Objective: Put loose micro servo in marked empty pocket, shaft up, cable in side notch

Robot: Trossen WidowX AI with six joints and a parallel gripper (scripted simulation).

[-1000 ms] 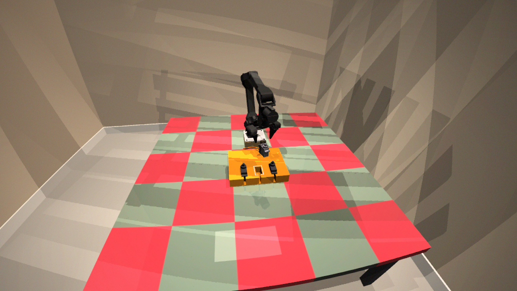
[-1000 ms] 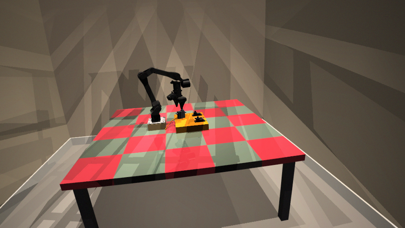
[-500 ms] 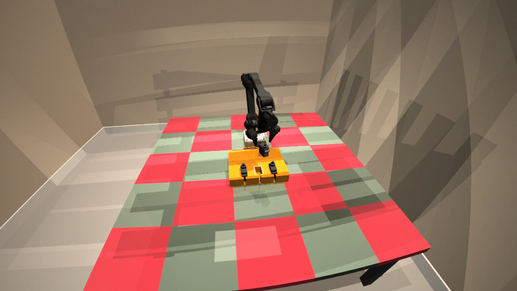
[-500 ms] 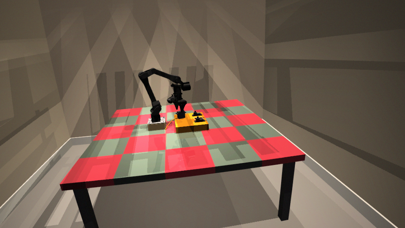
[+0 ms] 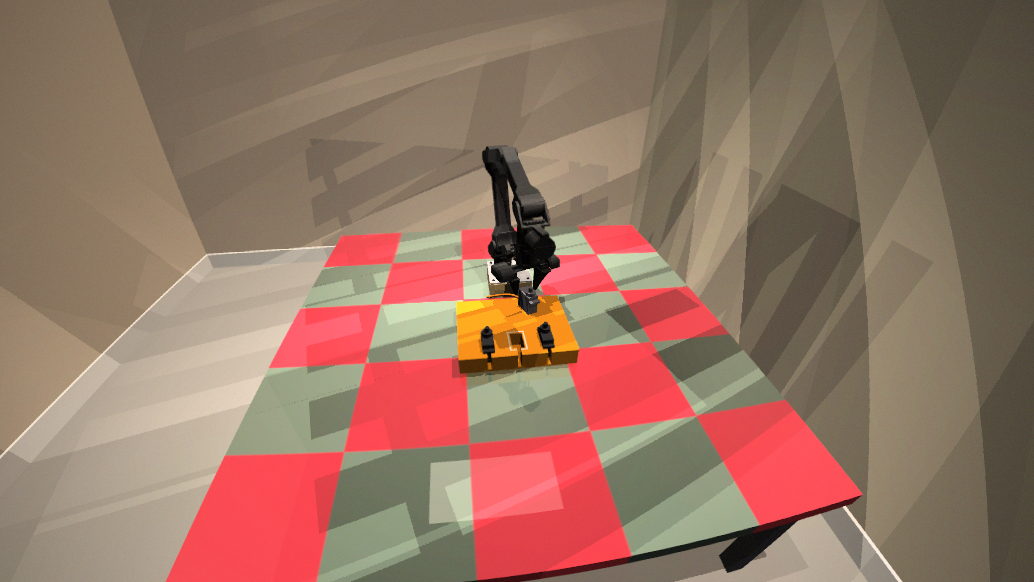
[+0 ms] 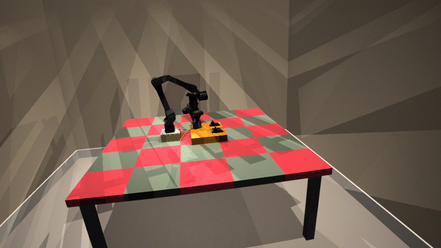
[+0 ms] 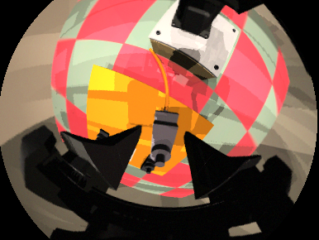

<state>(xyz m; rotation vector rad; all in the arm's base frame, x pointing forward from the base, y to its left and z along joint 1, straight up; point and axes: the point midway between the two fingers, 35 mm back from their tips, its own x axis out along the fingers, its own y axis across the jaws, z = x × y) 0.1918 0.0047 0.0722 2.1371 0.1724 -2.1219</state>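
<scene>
My gripper tip is 3 cm short of the deck, 5 cm to the left of it and 7 cm above it.
</scene>
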